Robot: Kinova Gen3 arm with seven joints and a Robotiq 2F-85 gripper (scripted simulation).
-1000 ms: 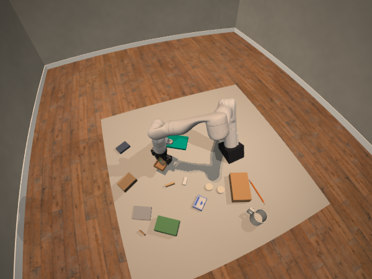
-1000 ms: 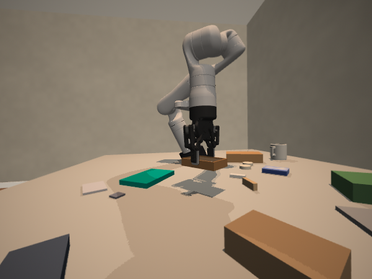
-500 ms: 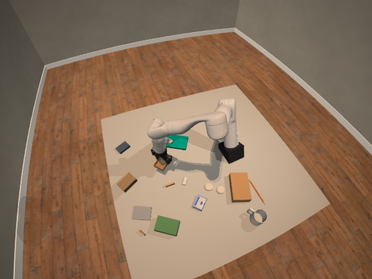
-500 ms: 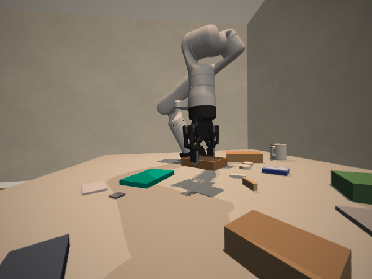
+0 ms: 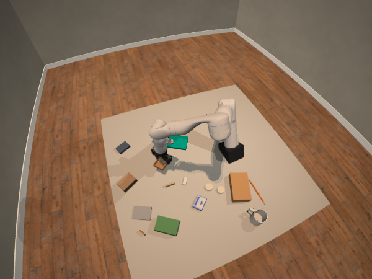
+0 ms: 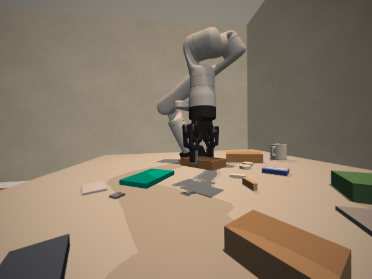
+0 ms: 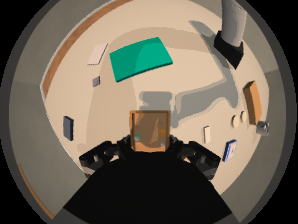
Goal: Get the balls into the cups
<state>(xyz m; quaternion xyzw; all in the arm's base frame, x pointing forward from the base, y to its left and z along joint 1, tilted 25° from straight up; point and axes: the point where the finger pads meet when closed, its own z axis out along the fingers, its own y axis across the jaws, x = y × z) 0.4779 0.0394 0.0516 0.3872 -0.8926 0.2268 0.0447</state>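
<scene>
Right now the small wooden block is 14 cm to the left of my hand, 8 cm below it and 1 cm behind it. Round my hand: teal slab (18 cm to the right, 13 cm behind, 8 cm below); covered wooden puzzle (2 cm below); white block (14 cm to the left, 11 cm behind, 9 cm below).
</scene>
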